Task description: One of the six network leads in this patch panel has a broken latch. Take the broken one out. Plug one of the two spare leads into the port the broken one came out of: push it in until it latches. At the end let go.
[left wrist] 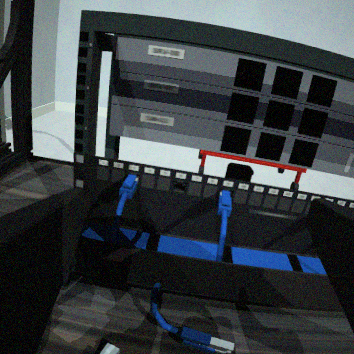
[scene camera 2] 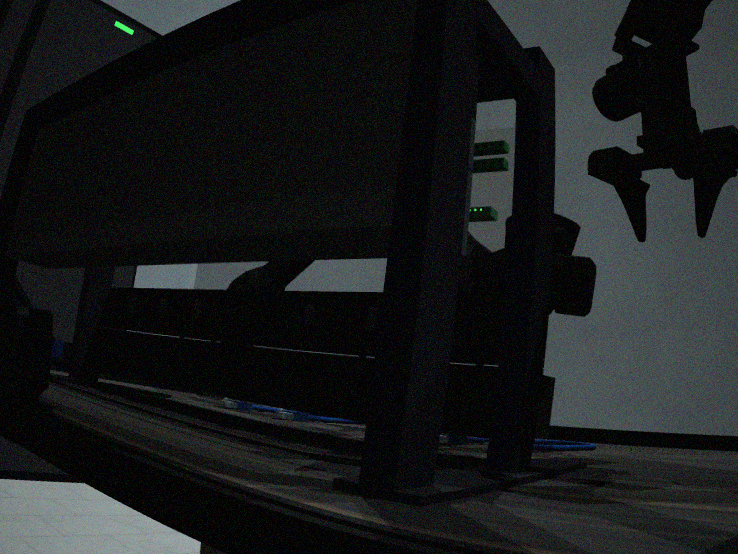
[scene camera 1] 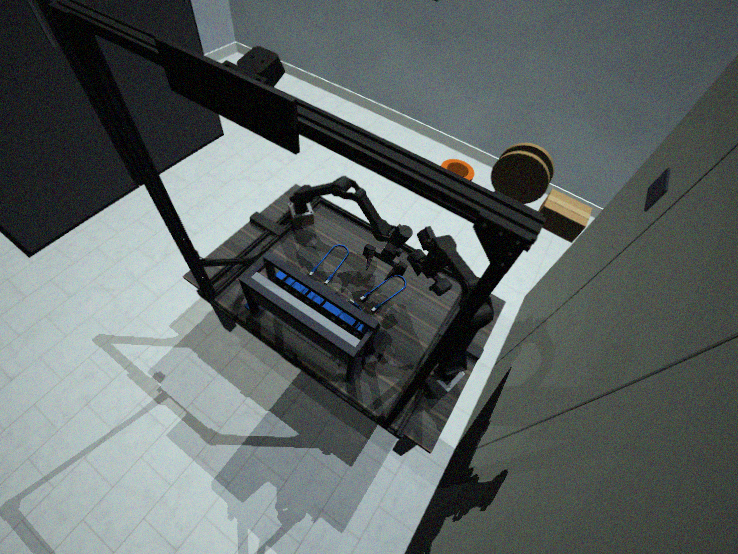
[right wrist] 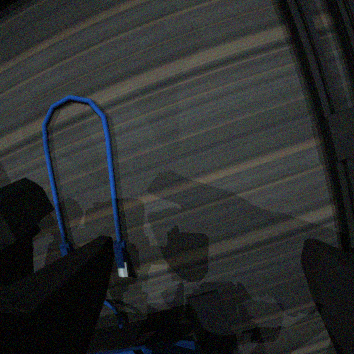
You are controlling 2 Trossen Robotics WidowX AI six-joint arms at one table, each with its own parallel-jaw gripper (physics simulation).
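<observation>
The patch panel in the rack shows two plugged blue leads in the left wrist view, with a dark opening between them. A loose lead end hangs out below the rack, its plug by the table. Two U-shaped spare leads lie on the table in scene camera 1, one farther left, one farther right; a spare lead shows in the right wrist view. My left gripper is open, facing the panel. My right gripper is open above the table, beside that spare lead.
The rack frame stands at the table's front and blocks much of scene camera 2. Grey server units sit above the panel, with a red bar between. Blue strips run below the panel. A black gantry spans the table.
</observation>
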